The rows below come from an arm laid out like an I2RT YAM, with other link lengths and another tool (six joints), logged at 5 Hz.
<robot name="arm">
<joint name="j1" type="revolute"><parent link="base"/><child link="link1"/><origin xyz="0 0 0.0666" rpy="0 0 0"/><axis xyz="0 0 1"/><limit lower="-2.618" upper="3.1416"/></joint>
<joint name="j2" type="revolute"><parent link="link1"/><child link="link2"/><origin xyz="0.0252 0.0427 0.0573" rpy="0 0 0"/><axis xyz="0 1 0"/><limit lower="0" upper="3.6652"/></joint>
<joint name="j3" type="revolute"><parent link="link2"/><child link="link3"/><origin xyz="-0.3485 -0.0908 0" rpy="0 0 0"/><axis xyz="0 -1 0"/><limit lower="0" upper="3.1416"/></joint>
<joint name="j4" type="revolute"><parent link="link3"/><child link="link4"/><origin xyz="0.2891 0.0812 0.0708" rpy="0 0 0"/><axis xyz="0 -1 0"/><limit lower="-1.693" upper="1.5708"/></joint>
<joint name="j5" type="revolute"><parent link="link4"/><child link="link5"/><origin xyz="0.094 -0.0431 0.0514" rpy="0 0 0"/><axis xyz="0 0 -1"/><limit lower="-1.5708" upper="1.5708"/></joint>
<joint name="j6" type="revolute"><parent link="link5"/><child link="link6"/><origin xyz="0.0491 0 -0.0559" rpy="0 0 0"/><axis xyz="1 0 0"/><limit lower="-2.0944" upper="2.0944"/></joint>
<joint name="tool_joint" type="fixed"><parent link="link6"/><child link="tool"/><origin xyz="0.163 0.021 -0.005" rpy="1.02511 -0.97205 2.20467"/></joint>
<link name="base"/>
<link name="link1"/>
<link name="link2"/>
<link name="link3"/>
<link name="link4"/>
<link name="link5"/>
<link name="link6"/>
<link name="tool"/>
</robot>
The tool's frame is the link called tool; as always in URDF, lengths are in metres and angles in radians.
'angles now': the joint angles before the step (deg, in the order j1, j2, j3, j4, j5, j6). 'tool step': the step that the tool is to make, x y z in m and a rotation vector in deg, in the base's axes. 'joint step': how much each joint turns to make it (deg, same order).
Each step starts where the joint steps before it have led.
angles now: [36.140, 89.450, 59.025, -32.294, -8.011, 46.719]
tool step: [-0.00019, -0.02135, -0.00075, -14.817, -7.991, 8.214]
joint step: [3.781, -0.023, 2.644, -5.814, 13.048, -11.191]
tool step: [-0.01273, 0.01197, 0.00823, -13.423, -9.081, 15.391]
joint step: [7.650, 0.022, 1.464, -1.572, 11.432, -13.836]
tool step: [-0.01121, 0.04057, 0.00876, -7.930, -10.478, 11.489]
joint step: [9.399, 1.334, -0.065, 4.610, 10.928, -8.173]
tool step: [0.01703, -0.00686, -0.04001, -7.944, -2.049, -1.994]
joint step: [0.503, 7.081, 0.001, 1.639, 6.514, -0.262]
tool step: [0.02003, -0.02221, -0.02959, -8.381, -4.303, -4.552]
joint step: [-0.022, 6.492, -0.001, 0.394, 9.158, 2.142]
